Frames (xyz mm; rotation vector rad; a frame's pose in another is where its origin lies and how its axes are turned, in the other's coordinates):
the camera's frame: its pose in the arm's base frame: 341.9 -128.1 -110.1 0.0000 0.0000 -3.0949
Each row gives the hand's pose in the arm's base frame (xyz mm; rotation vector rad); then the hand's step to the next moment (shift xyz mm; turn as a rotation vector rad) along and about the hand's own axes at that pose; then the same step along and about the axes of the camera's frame.
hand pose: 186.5 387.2 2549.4 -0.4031 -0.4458 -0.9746
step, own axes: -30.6 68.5 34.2 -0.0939 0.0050 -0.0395
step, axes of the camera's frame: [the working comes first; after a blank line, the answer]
step, axes of the arm's base frame: 37.6 73.3 3.8 -0.0343 0.0474 -0.0836

-41.0 -71.4 3.8 0.0320 -0.0489 -0.0836
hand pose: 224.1 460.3 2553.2 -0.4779 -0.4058 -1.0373
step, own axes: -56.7 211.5 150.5 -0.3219 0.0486 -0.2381
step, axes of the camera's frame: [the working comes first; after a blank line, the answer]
step, axes of the arm's base frame: 147.7 213.8 55.4 -0.0799 0.1188 -0.3771

-157.6 -206.6 55.4 0.0742 -0.1224 -0.3771
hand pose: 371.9 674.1 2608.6 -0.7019 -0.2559 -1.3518
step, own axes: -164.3 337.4 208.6 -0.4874 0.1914 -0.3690
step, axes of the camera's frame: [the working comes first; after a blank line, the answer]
step, axes of the arm's base frame: 328.8 273.8 -35.4 -0.0111 0.1811 -0.6144

-341.2 -258.2 -35.4 0.0027 -0.1814 -0.6144
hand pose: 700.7 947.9 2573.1 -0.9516 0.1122 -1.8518
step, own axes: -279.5 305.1 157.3 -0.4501 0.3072 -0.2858
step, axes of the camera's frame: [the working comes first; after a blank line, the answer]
step, axes of the arm's base frame: 377.9 128.9 -191.2 0.1216 0.1216 -0.5908

-383.5 -111.1 -191.2 -0.1271 -0.1158 -0.5908
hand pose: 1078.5 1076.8 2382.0 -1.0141 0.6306 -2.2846
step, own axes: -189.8 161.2 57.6 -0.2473 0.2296 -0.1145
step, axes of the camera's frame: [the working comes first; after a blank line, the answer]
step, axes of the arm's base frame: 198.5 -5.8 -160.9 0.1177 0.0140 -0.3360

-198.0 15.1 -160.9 -0.1183 -0.0085 -0.3360
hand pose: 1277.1 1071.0 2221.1 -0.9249 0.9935 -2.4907
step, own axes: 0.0 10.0 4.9 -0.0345 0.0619 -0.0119
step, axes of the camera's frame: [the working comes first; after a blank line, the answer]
step, axes of the arm's base frame: 3.7 -9.6 -4.3 0.0203 -0.0214 -0.0655

-3.2 9.8 -4.3 -0.0193 0.0224 -0.0655
